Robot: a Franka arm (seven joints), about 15 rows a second.
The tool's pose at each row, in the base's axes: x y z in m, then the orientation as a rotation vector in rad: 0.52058, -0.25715, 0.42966, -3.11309, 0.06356, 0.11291; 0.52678, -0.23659, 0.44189, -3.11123, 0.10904, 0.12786; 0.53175, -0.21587, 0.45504, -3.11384, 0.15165, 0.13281; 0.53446, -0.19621, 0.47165, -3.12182, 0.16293, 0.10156; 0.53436, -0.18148, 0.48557, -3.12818, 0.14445, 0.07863; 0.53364, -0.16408, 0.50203, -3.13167, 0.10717, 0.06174; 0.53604, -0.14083, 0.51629, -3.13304, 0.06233, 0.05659; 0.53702, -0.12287, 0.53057, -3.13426, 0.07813, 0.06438; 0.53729, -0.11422, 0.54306, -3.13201, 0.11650, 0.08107; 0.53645, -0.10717, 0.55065, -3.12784, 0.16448, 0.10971
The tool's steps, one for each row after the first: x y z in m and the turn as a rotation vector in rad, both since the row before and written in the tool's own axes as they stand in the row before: 0.00447, -0.02109, -0.01208, 0.00090, -0.00925, 0.02931; 0.00243, -0.02132, -0.01291, -0.00356, -0.00259, 0.02744; -0.00063, -0.02011, -0.01628, -0.00607, 0.02059, 0.00705; -0.00254, -0.01478, -0.01363, -0.00440, 0.01491, -0.01193; -0.00315, -0.01737, -0.01620, -0.00171, 0.01079, -0.02387; 0.00024, -0.02345, -0.01414, -0.00051, 0.00320, -0.02863; -0.00025, -0.01808, -0.01416, -0.00164, -0.00488, 0.01011; -0.00067, -0.00871, -0.01243, 0.00091, -0.01062, 0.02452; -0.00175, -0.00700, -0.00748, 0.00126, -0.01827, 0.03072
